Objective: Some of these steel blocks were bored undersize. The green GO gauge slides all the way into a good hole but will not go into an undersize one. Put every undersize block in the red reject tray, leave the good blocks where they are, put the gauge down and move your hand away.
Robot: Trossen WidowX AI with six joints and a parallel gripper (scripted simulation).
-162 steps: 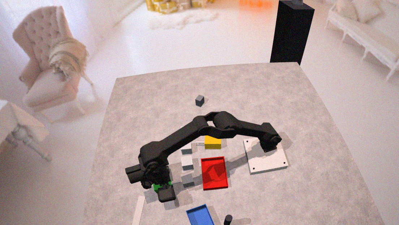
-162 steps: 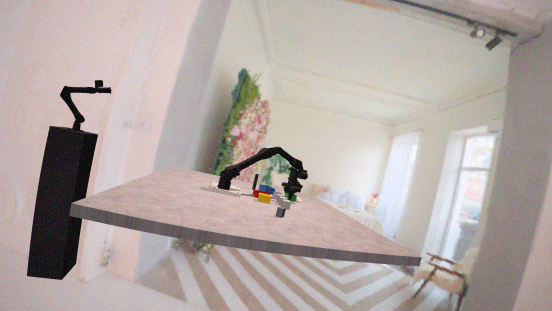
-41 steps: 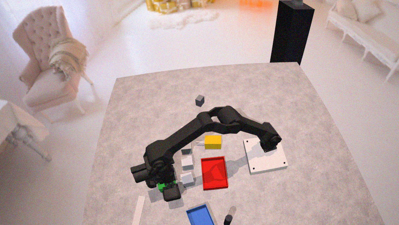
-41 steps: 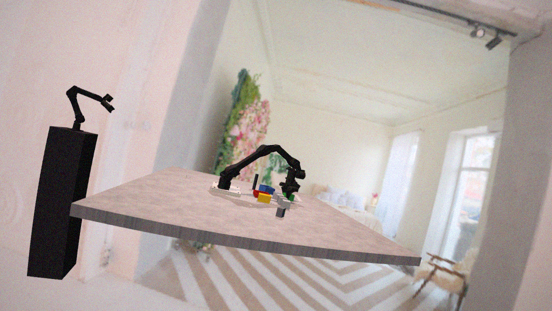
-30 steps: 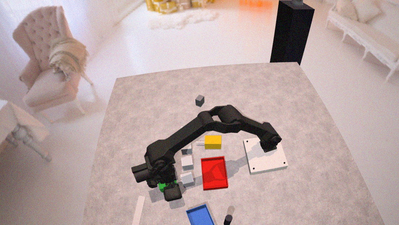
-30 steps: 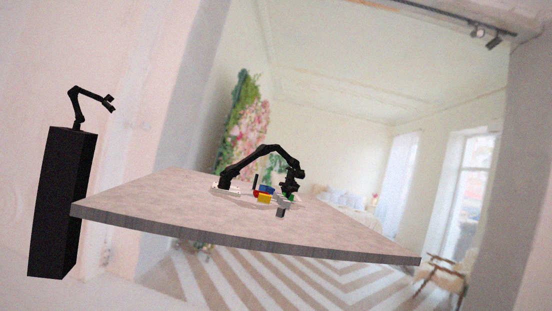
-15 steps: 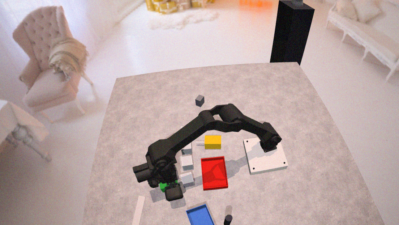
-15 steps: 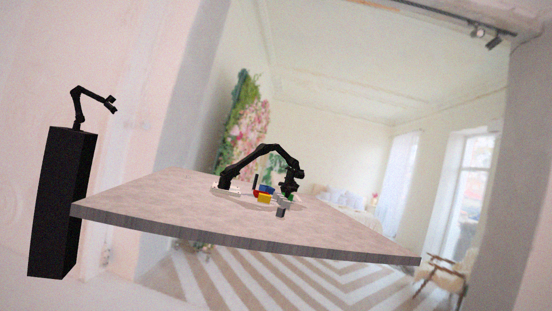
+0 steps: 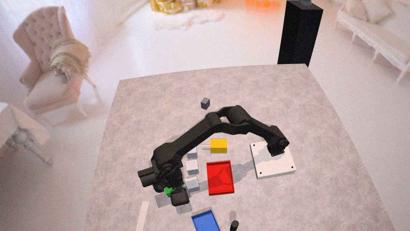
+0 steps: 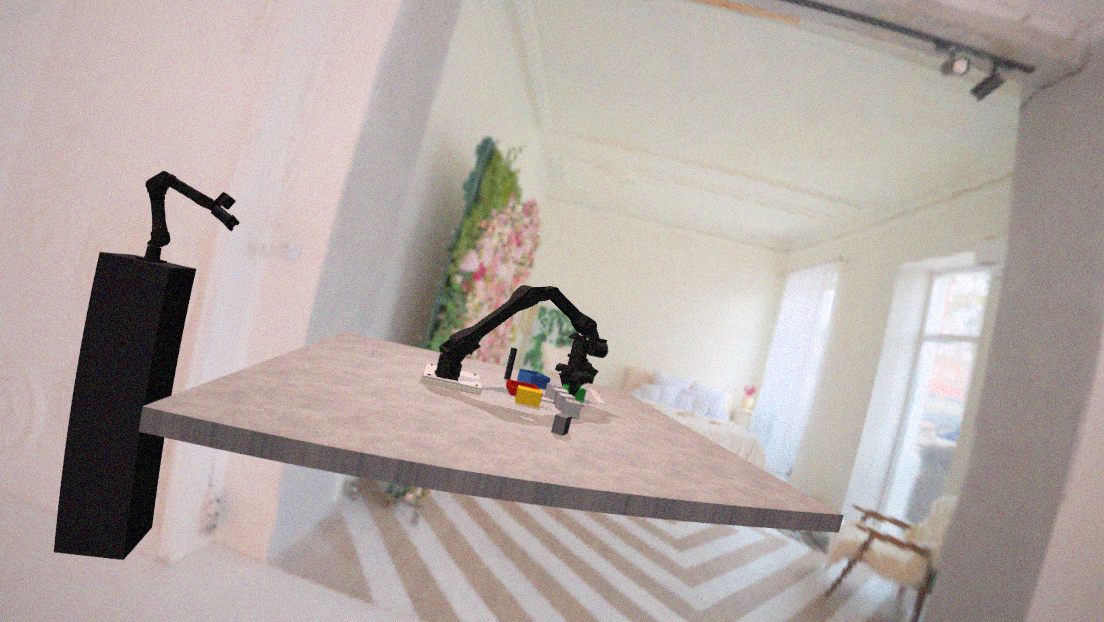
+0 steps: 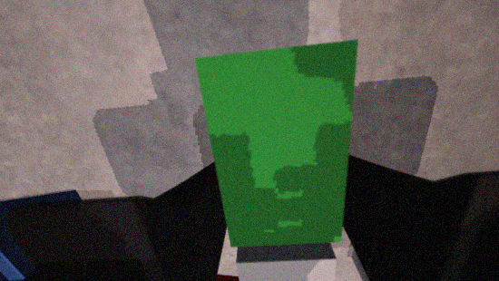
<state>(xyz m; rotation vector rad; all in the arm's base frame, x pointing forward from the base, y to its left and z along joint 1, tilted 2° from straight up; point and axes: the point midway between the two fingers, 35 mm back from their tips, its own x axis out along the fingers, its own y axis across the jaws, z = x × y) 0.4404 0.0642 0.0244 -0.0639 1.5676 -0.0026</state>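
The green GO gauge lies 10 mm behind my gripper tip and 20 mm above it. Also, from my gripper tip: blue tray: 70 mm behind, 180 mm to the left; red reject tray: 170 mm behind, 10 mm to the right; yellow gauge: 180 mm behind, 160 mm to the right, 10 mm above.
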